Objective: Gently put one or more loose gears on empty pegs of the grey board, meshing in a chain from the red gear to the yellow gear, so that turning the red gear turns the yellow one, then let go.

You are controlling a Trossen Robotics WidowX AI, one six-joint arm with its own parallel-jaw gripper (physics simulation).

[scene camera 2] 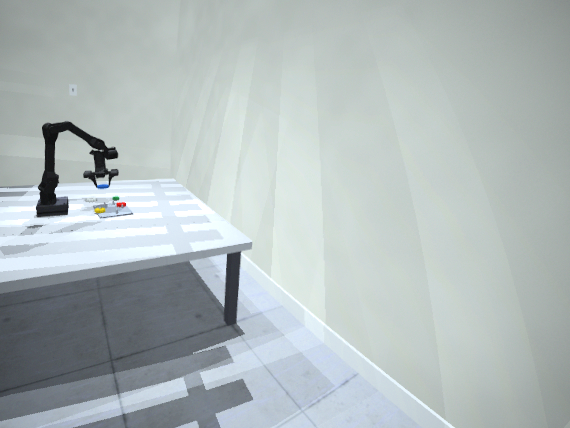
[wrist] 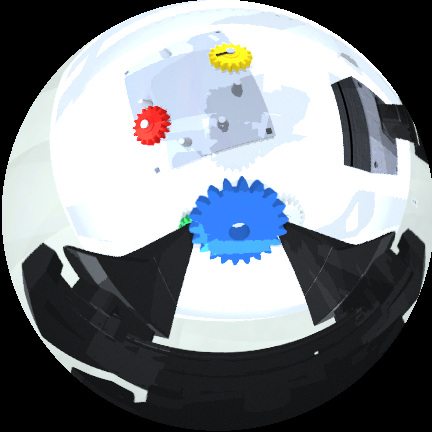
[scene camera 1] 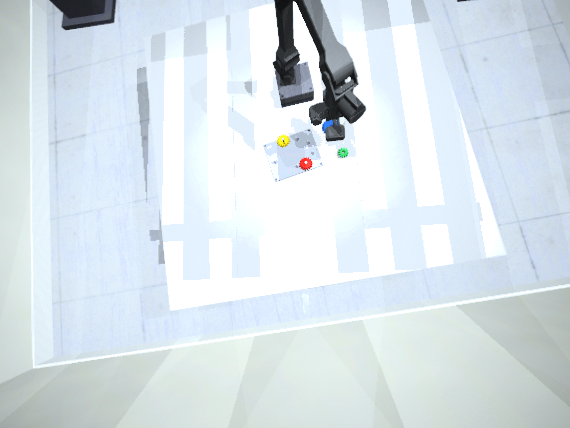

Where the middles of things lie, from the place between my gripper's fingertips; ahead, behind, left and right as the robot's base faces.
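Labels:
Distances from my hand: blue gear [wrist: 257, 207], 10 mm above and 10 mm to the right; yellow gear [wrist: 241, 57], 70 mm below and 190 mm to the right; red gear [wrist: 156, 116], 70 mm below, 100 mm ahead and 100 mm to the right; grey board [scene camera 1: 287, 157], 80 mm below, 60 mm ahead and 160 mm to the right.

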